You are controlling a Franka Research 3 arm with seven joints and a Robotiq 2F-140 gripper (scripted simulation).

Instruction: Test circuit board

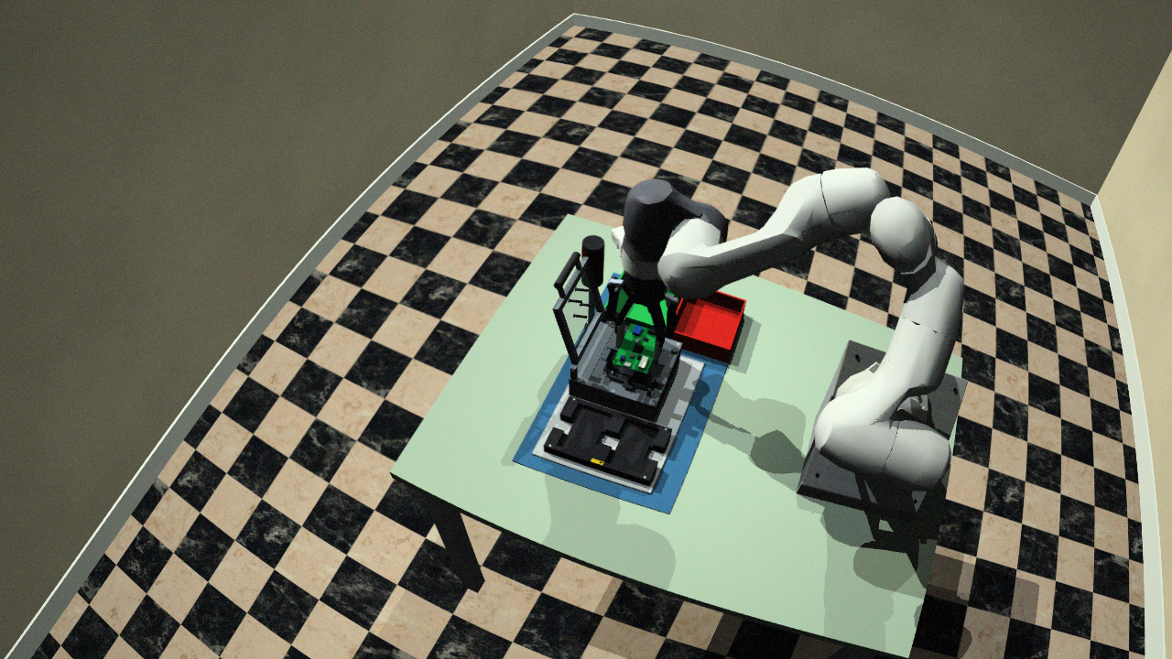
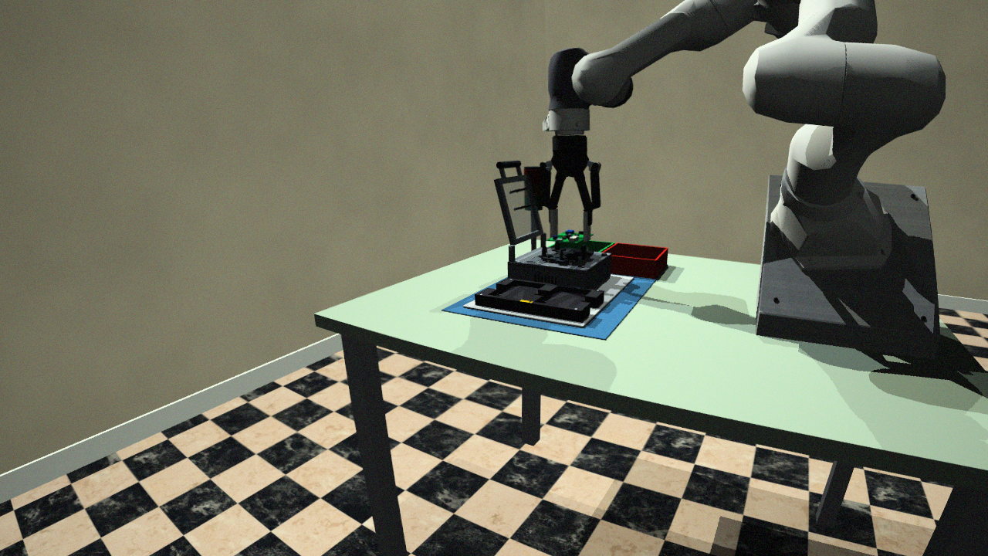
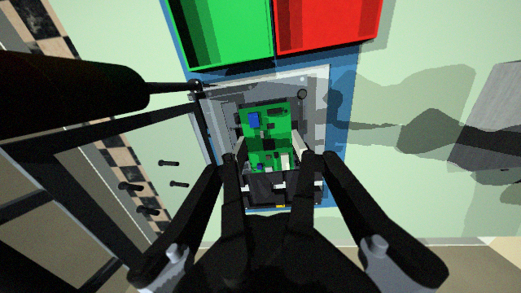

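My gripper is now 60 mm above the tester plate, 10 mm to the right of it and 10 mm short of it. Also, from my hand: green circuit board (20 mm below); tester lid (130 mm ahead, 50 mm above); green bin (200 mm to the right, 120 mm below, 50 mm ahead).
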